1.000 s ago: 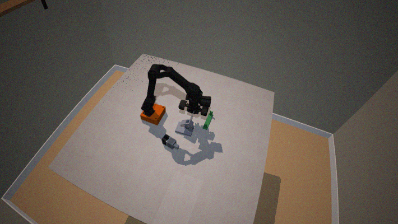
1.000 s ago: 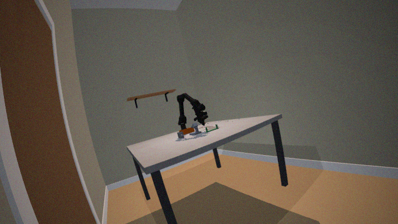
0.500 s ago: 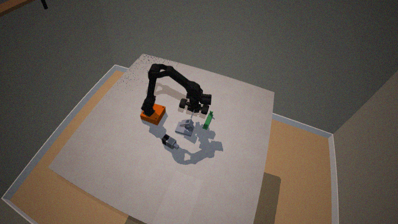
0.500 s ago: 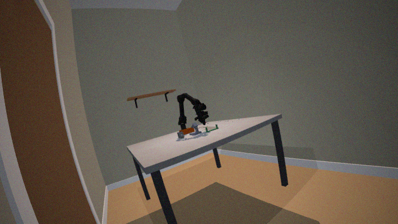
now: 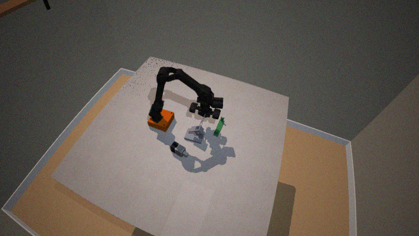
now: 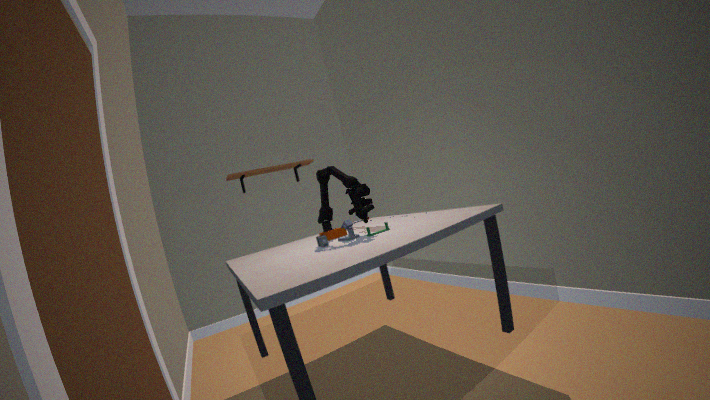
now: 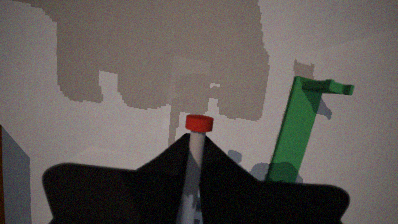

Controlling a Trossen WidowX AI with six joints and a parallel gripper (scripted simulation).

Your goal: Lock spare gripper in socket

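Right now the green pin rest is 110 mm ahead of my gripper tip, 40 mm below it and 20 mm to the left of it. Also, from my gripper tip: spare gripper 280 mm to the right, 30 mm below; then mount 130 mm to the right, 20 mm ahead, 10 mm below.
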